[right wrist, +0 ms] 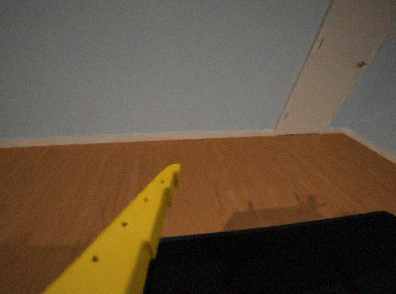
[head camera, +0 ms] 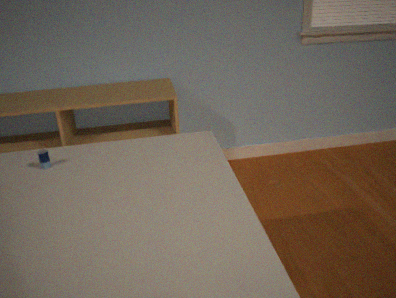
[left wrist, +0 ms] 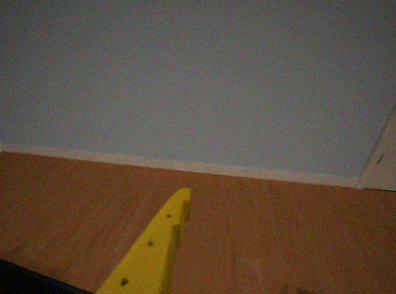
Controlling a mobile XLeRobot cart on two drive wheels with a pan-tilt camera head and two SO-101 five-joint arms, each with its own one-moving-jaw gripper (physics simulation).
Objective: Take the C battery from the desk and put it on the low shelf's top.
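Places are measured from the left arm's base along level axes (x ahead, y left, z up), in millimetres.
Pixels of known places: left end effector, tool point: (left wrist: 191,200); right end effector, tool point: (right wrist: 180,172).
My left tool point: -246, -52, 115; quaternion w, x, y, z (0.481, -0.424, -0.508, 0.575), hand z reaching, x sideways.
Note:
Behind a point stands the place of what it marks, as x, y, z.
The C battery (head camera: 44,159) @[949, 203, -26], dark blue above and light blue below, stands upright near the far edge of the white desk (head camera: 150,215) @[695, -91, -55], at the left in the head view. The low wooden shelf (head camera: 120,93) @[1978, 123, -164] is behind the desk against the wall; its top shows. My left gripper (left wrist: 187,192) is open: one notched yellow jaw shows, with floor and wall beyond it. My right gripper (right wrist: 177,167) is open in the same way, with one notched yellow jaw in view. Neither wrist view shows the battery, and the head view does not show the grippers.
The desk's right edge runs from the back centre to the lower right in the head view, with wooden floor (head camera: 330,210) @[1601, -960, -775] beside it. A window (head camera: 350,34) @[2334, -1310, 25] is in the wall. A black surface (right wrist: 280,255) lies beside the right jaw. A pale door (right wrist: 320,65) @[-1633, 1176, 75] stands farther off.

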